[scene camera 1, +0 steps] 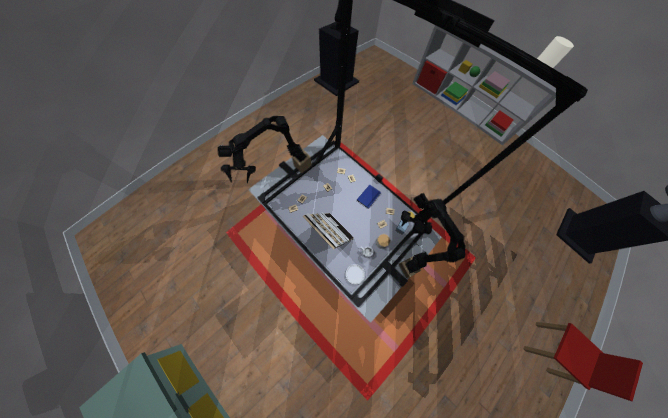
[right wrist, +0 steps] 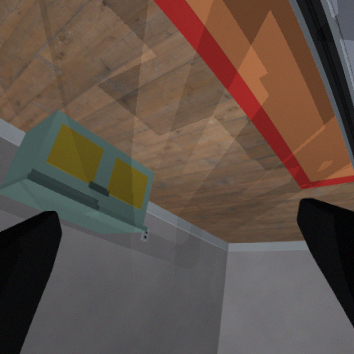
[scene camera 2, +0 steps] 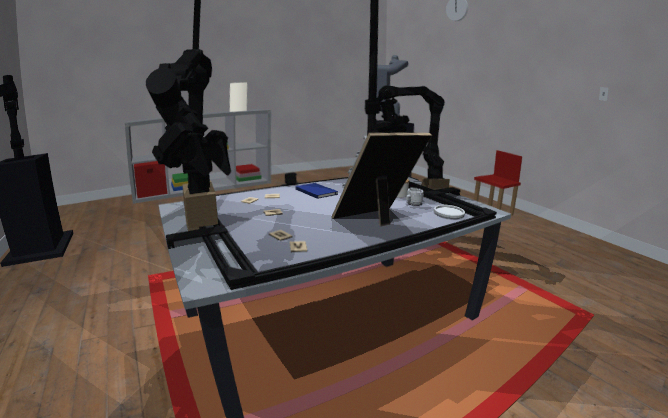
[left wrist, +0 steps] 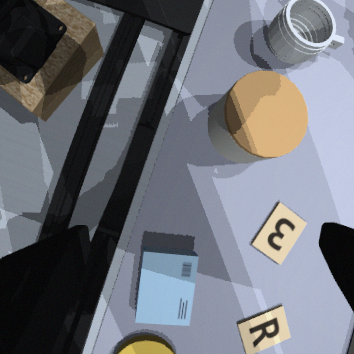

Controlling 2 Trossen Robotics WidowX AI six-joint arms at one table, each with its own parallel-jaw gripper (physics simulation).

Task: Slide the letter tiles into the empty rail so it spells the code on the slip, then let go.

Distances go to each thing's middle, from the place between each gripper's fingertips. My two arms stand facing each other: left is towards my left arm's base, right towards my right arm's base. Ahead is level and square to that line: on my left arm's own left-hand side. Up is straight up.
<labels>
The white mug (left wrist: 292,38) is 800 mm to the left of my right hand, 320 mm behind it and 240 mm below it. The rest, counted from my right hand: tan-lidded round container (left wrist: 263,115): 830 mm to the left, 440 mm behind, 230 mm below.
My left gripper is now 160 mm above the tan-lidded round container, 110 mm short of it and 60 mm to the left of it. From my left hand the other things lie so: white mug 230 mm ahead, 160 mm below, 90 mm to the right.
</labels>
